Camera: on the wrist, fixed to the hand. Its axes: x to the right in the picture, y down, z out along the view.
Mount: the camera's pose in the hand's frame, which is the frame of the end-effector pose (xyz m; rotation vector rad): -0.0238 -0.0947 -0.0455 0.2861 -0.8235 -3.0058
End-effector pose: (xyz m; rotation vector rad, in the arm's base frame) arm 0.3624 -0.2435 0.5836 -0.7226 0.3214 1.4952
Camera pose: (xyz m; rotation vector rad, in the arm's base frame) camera 0.4628 -0.2825 0.5861 0.2138 -0.9340 -1.2486
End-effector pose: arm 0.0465 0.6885 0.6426 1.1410 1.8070 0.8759
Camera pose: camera -0.0225 0.6272 0.5870 -1.3559 0.8862 -1.3899
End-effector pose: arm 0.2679 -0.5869 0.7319 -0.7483 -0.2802 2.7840
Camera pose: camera 0.3286 -0.4980 0.7276 0.7264 -0.3948 -0.0731
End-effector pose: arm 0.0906 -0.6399 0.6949 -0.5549 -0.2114 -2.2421
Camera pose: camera 0.0193 -0.5755 0.6461 0.2479 0.8366 0.6818
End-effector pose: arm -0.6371 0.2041 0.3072 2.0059 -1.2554 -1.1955
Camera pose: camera -0.5586 0.2667 0.2681 -0.8153 -1.3833 0.8944
